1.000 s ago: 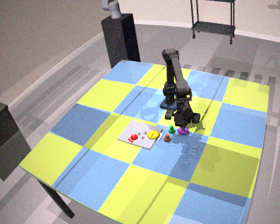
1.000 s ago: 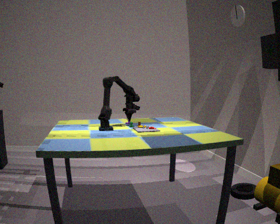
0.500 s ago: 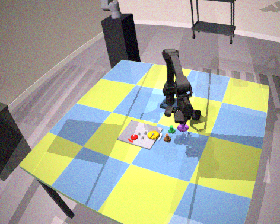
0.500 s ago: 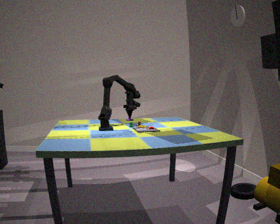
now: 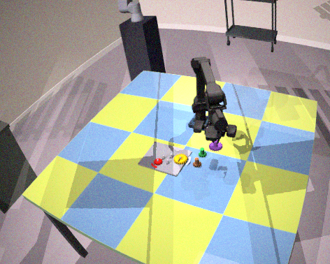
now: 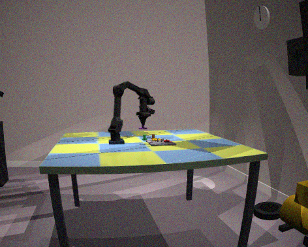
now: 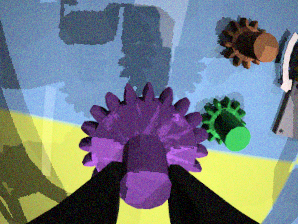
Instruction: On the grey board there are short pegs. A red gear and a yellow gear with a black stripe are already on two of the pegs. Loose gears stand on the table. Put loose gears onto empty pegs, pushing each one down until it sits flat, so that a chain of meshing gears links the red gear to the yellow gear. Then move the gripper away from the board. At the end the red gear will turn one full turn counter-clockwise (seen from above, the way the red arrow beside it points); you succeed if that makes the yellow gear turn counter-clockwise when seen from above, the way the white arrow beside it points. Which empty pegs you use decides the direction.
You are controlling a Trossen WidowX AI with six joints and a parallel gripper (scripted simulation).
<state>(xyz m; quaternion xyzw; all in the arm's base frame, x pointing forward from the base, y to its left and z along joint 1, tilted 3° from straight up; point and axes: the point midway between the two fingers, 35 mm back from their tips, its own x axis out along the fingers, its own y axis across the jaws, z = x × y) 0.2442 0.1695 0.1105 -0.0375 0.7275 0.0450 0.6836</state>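
My gripper tip is 70 mm short of the yellow gear, 160 mm to the left of it and 90 mm above it. Also, from my gripper tip: green gear (70 mm to the right, 90 mm below); then purple gear (10 mm below); then white arrow (60 mm ahead, 120 mm to the right, 90 mm below).
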